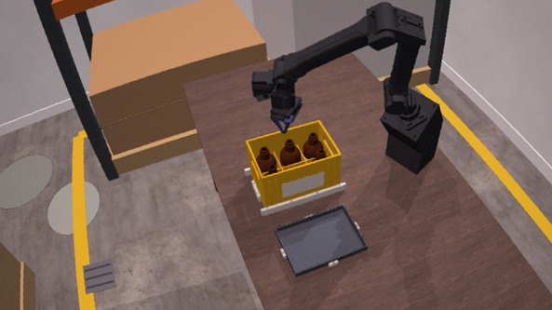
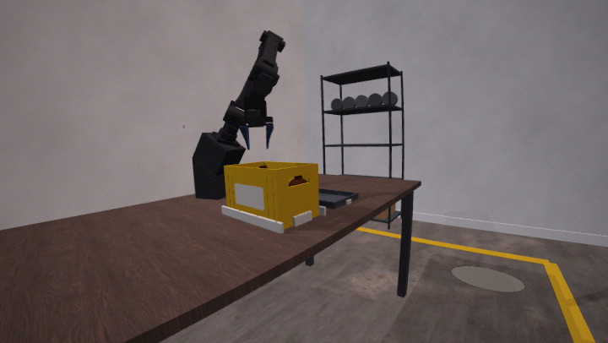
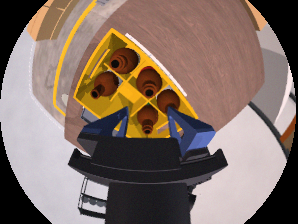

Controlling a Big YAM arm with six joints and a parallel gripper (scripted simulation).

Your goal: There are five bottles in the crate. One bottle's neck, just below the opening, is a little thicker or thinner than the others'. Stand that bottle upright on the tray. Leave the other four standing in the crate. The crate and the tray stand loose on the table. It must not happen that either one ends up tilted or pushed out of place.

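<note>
The yellow crate is 10 mm behind my hand, 40 mm to the left of it and 150 mm below it. From my hand the other things lie so: glass bottle: 70 mm ahead, 100 mm to the left, 150 mm below; dark tray: 30 mm behind, 320 mm to the left, 220 mm below.
</note>
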